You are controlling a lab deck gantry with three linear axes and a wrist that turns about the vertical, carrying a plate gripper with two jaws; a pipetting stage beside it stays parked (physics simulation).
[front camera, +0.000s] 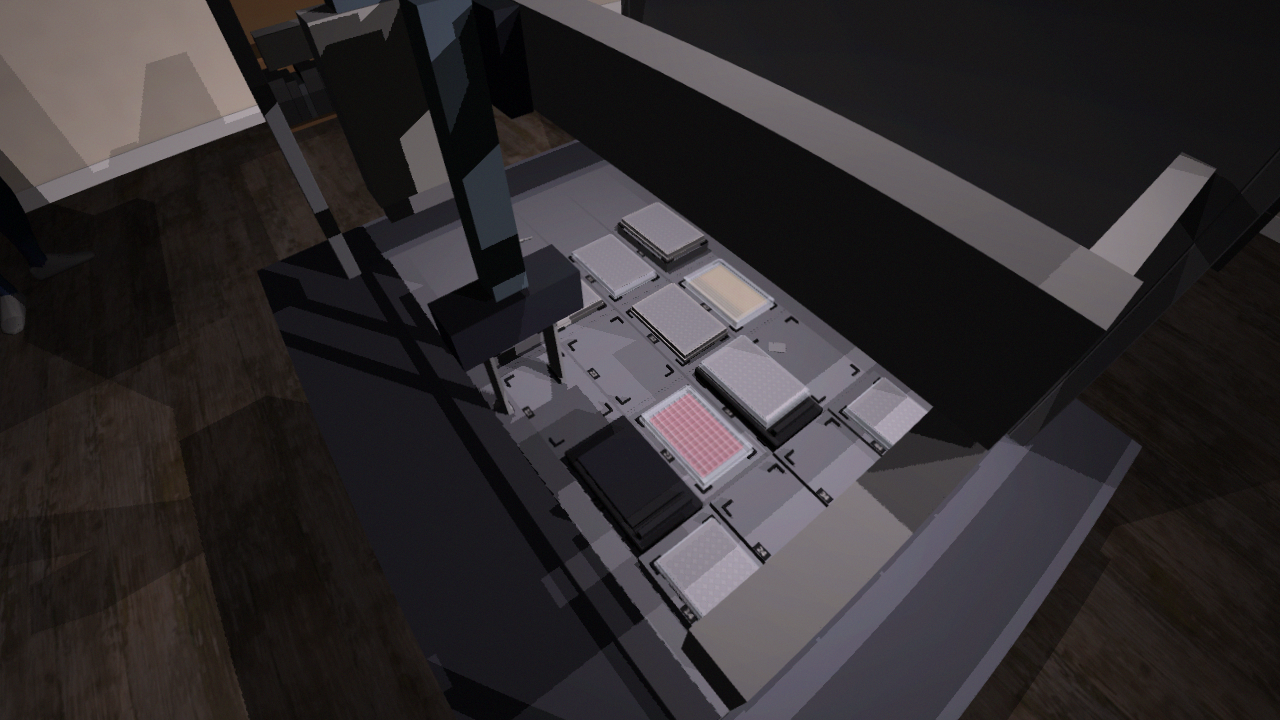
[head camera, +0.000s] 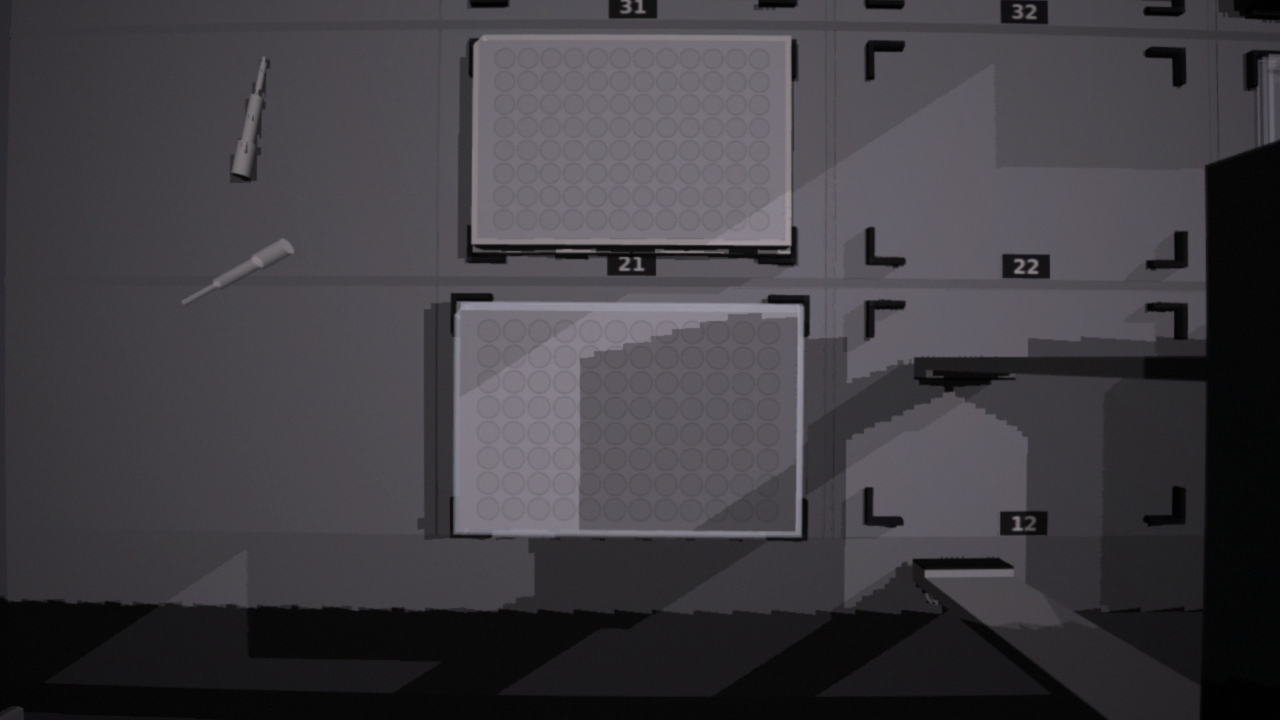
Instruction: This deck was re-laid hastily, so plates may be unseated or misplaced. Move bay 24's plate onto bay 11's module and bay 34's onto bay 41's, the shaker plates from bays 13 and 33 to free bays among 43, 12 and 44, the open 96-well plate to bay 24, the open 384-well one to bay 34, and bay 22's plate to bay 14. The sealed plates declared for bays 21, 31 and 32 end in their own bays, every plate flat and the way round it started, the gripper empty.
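Pixels of known places: gripper, between the fingertips: (front camera: 531, 389) (head camera: 956, 469); robot's base, origin of its link: (head camera: 475, 514).
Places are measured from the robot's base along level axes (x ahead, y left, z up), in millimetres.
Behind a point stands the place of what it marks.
My gripper (front camera: 529, 392) @[x 199, y 20, z 1 mm] (head camera: 963, 465) @[x 199, y 20, z 1 mm] is open above bay 12 (head camera: 939, 492) @[x 192, y 10, z 0 mm], with no plate between its jaws. In the head view a white plate (head camera: 631, 438) @[x 65, y 37, z 33 mm] covers bay 11, and another (head camera: 631, 143) @[x 64, y 148, z 14 mm] lies in bay 21. Bay 22 (head camera: 1023, 205) @[x 227, y 129, z 0 mm] holds no plate. In the front view a pink-welled plate (front camera: 698, 434) @[x 398, y 149, z 13 mm] lies beside a bare black module (front camera: 631, 483) @[x 404, y 38, z 24 mm]. A white plate (front camera: 756, 380) @[x 393, y 254, z 37 mm] sits on another black module. A yellowish plate (front camera: 729, 291) @[x 234, y 361, z 13 mm] and white plates (front camera: 613, 264) @[x 72, y 253, z 14 mm] (front camera: 677, 320) @[x 233, y 254, z 16 mm] (front camera: 662, 231) @[x 72, y 356, z 33 mm] lie farther back. White plates (front camera: 707, 564) @[x 531, y 42, z 29 mm] (front camera: 886, 411) @[x 532, y 359, z 29 mm] lie nearer the front beam.
Two loose pipette tips (head camera: 247, 120) @[x -93, y 161, z 6 mm] (head camera: 237, 271) @[x -97, y 100, z 5 mm] lie left of bays 11 and 21. A small pale scrap (front camera: 776, 347) @[x 354, y 345, z 1 mm] lies beyond the plate on the module. A tall dark wall beam (front camera: 805, 205) and a grey front beam (front camera: 805, 573) @[x 619, y -39, z 400 mm] border the deck. Shadows obscure parts.
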